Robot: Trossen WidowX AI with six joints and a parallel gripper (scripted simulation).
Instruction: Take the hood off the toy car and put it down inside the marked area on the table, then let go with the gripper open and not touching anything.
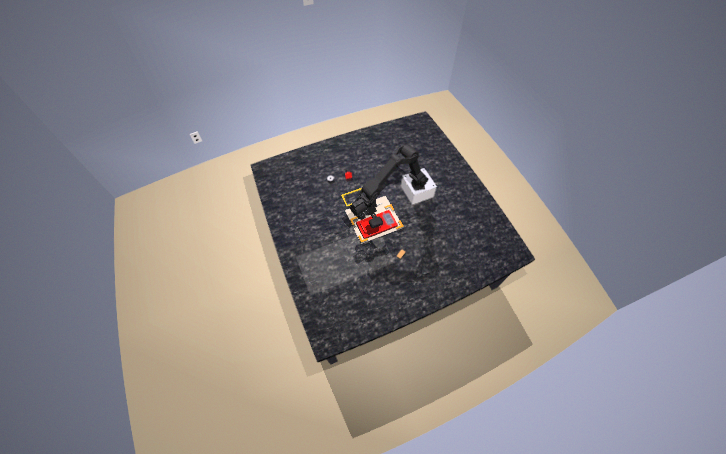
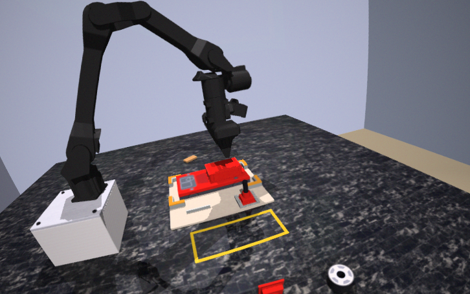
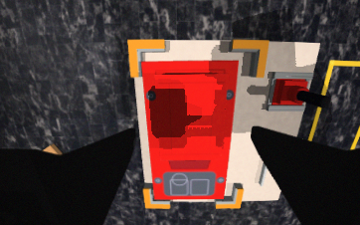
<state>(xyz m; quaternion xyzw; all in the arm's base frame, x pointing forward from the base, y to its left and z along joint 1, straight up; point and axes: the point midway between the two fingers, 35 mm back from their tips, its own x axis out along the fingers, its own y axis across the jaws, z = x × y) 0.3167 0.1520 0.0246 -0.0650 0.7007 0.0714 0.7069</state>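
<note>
My gripper tip is now 50 mm above the red hood and 10 mm past it. The rest, counted from my gripper tip: white wheel 380 mm to the right, 140 mm ahead, 80 mm below; small tan block 190 mm to the left, 130 mm behind, 90 mm below.
</note>
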